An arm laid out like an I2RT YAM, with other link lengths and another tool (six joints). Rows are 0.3 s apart.
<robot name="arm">
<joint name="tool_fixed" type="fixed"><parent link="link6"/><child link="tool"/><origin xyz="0.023 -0.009 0.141" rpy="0.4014 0 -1.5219"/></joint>
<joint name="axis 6" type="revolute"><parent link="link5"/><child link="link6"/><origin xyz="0 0.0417 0.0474" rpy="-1.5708 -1.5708 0"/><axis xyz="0 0 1"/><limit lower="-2.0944" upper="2.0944"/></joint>
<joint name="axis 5" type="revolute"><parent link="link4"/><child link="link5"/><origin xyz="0.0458 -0.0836 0.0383" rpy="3.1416 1.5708 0"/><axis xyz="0 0 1"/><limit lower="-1.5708" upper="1.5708"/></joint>
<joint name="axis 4" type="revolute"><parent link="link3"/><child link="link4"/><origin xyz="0.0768 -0.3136 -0.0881" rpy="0 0 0"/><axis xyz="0 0 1"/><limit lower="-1.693" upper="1.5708"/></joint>
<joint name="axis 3" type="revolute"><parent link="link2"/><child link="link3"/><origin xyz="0 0.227 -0.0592" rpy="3.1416 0 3.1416"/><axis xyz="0 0 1"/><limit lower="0" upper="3.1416"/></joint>
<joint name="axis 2" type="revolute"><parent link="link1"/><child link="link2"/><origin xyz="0.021 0.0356 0.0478" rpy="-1.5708 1.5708 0"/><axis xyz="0 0 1"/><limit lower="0" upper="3.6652"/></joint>
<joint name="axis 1" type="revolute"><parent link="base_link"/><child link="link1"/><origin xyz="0 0 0.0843" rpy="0 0 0"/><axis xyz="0 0 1"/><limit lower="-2.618" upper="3.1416"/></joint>
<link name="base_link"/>
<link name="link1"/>
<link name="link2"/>
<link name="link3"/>
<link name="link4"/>
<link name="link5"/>
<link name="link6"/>
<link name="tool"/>
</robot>
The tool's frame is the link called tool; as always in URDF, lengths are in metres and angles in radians.
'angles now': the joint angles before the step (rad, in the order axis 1, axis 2, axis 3, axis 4, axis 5, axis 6). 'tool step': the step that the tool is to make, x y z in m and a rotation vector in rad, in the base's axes. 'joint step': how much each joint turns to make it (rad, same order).
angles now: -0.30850, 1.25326, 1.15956, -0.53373, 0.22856, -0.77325
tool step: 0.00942, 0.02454, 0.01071, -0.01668, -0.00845, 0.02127
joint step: 0.07370, 0.01075, 0.03221, -0.01388, 0.05062, 0.02005
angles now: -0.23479, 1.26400, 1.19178, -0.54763, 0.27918, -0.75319
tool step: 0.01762, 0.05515, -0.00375, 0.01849, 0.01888, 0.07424
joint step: 0.13496, 0.04746, 0.04613, -0.03527, 0.03978, 0.05052
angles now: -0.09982, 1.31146, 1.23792, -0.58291, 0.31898, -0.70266
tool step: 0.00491, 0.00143, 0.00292, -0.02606, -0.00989, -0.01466
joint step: 0.01842, 0.01848, 0.01072, 0.01994, 0.04150, 0.00009
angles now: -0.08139, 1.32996, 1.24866, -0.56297, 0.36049, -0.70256
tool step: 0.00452, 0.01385, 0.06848, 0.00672, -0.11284, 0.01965
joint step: 0.02924, -0.00919, 0.14548, -0.04898, 0.00000, 0.01831
